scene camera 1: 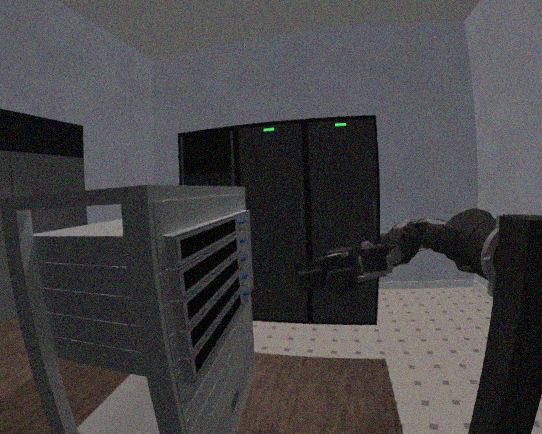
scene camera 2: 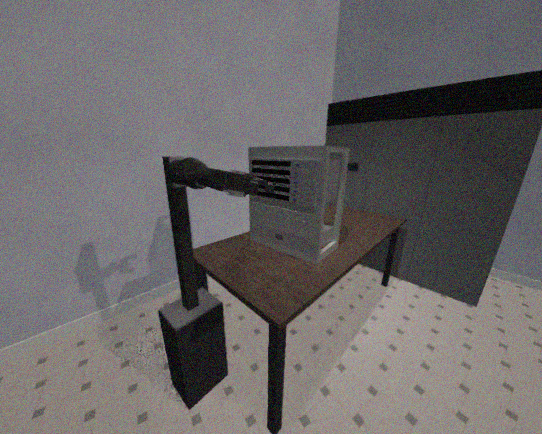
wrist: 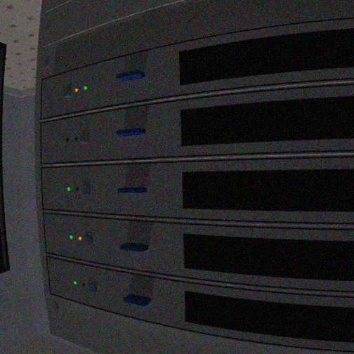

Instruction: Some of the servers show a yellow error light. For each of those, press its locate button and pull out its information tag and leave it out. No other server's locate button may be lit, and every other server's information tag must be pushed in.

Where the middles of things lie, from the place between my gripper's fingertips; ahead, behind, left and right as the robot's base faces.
Now: hand 910 mm above the arm pedestal (scene camera 2: pixel 196 353), 330 mm past it and 210 mm to the right of it.
